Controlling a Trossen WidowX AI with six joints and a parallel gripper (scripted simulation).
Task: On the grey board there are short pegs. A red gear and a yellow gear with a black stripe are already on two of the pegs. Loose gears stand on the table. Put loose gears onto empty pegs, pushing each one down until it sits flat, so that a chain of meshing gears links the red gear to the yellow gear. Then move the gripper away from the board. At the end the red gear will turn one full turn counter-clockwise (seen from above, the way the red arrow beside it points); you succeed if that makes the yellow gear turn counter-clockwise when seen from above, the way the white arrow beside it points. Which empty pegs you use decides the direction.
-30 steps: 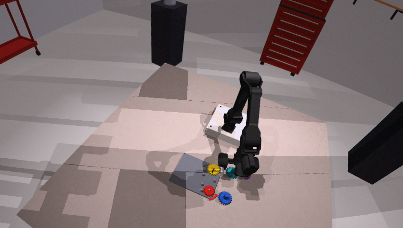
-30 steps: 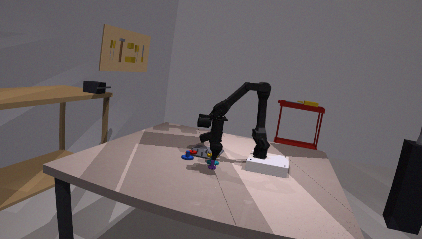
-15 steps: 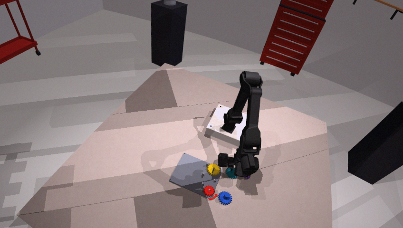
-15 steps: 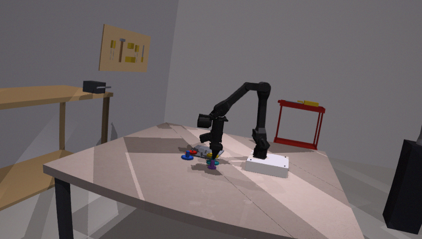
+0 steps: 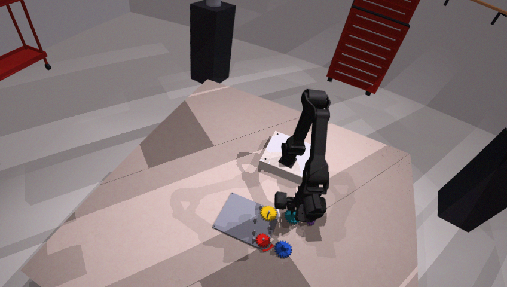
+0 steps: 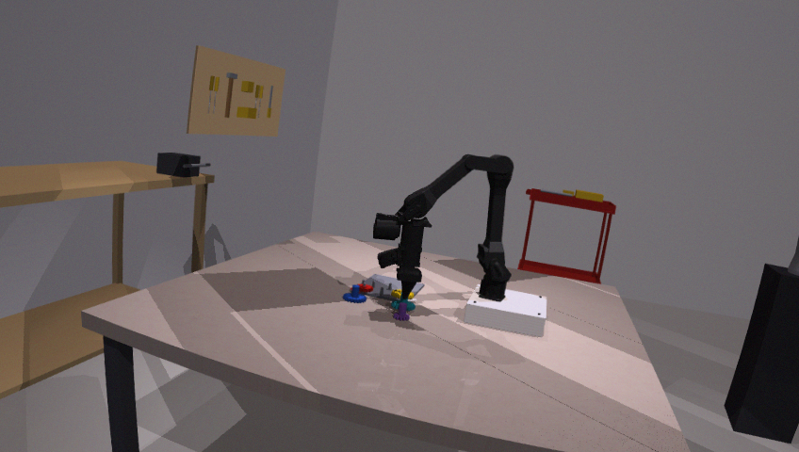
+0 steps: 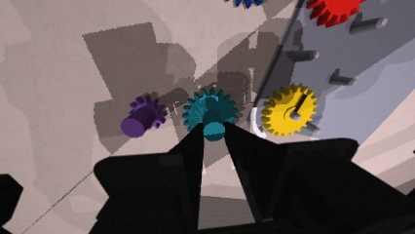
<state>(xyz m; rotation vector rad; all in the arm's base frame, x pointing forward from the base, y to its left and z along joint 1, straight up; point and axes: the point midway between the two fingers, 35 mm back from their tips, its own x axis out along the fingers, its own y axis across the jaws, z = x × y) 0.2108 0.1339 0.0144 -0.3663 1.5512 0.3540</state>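
Right now my gripper tip is 15 cm short of the red gear, 5 cm to the left of it and 2 cm above it. Round my gripper tip: small purple gear: 3 cm behind, 7 cm to the left, 2 cm below; teal gear: 1 cm below; white arrow: 1 cm ahead, 6 cm to the right, 3 cm below.
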